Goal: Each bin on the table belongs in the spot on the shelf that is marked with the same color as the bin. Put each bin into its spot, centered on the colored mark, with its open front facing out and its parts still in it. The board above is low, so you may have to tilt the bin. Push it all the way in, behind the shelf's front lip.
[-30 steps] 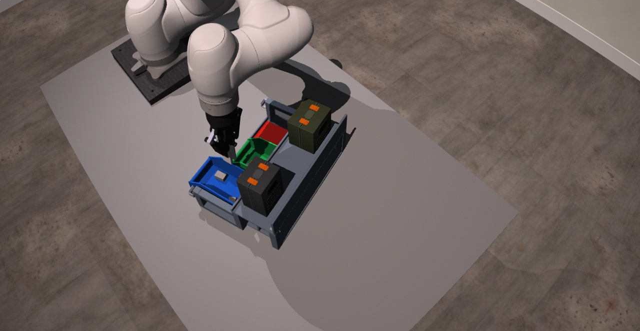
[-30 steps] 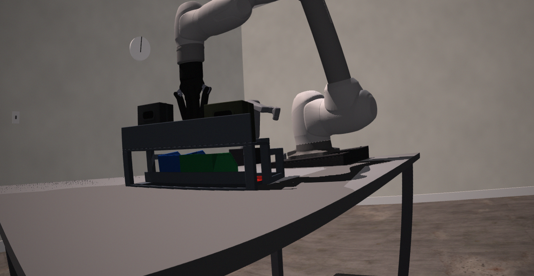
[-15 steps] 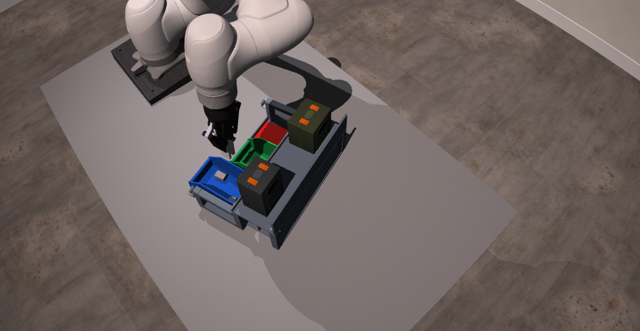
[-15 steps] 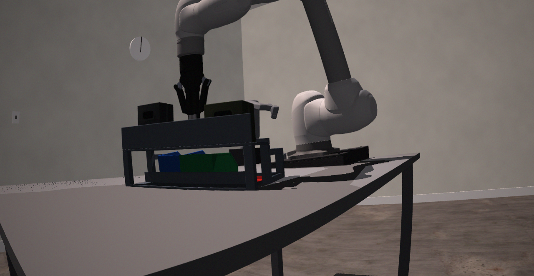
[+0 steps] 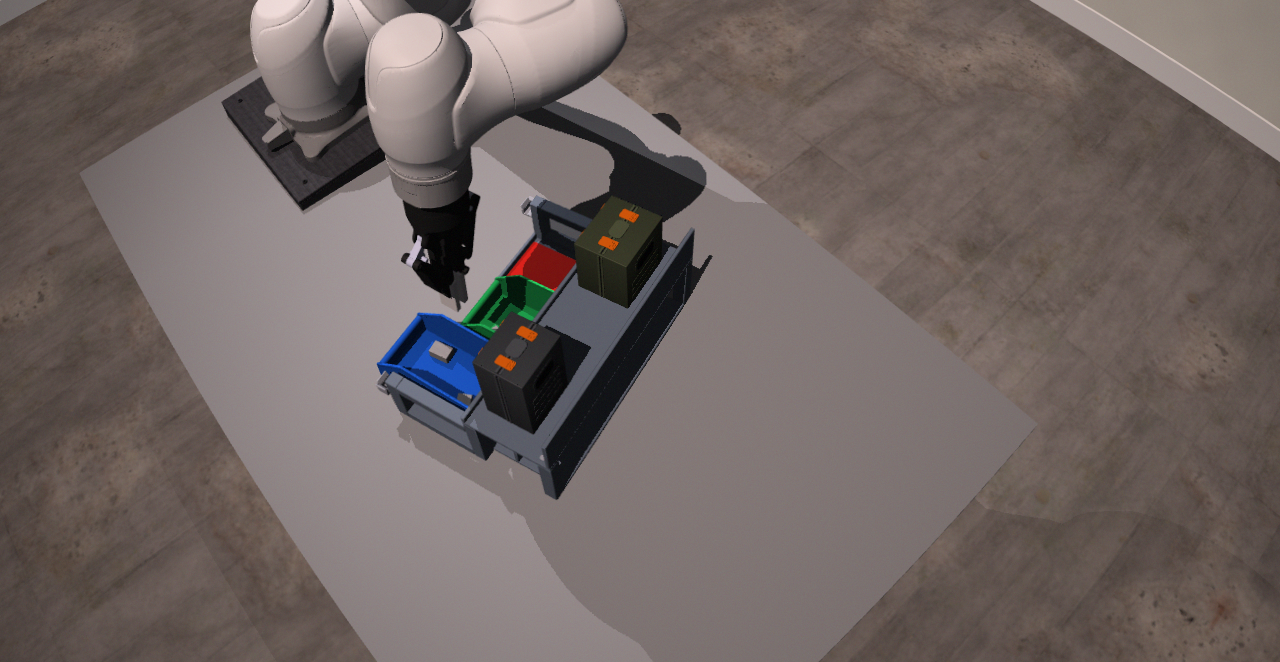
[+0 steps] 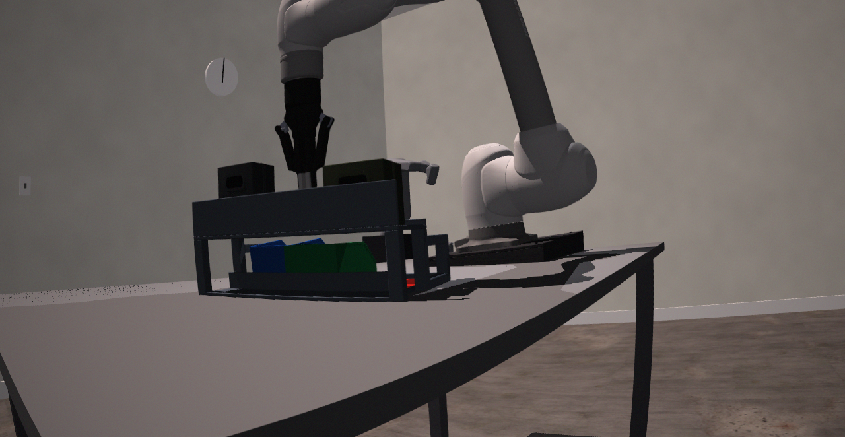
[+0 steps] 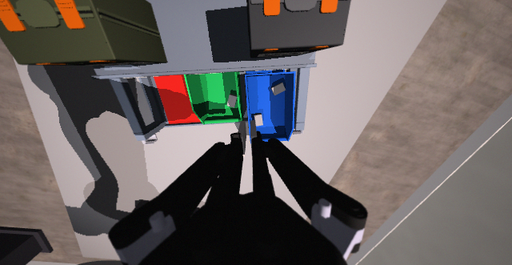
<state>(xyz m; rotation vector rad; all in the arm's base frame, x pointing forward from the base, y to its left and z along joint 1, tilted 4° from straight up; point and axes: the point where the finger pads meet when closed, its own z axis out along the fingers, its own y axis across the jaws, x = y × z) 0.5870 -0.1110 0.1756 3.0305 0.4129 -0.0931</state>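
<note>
The blue bin lies 10 mm ahead of my hand, 50 mm to the right of it and 130 mm below it. The rest, counted from my hand: olive case 90 mm ahead, 210 mm to the left, 30 mm below; then black case 150 mm ahead, 10 mm to the right, 20 mm below; then green bin 30 mm ahead, 80 mm to the left, 140 mm below.
</note>
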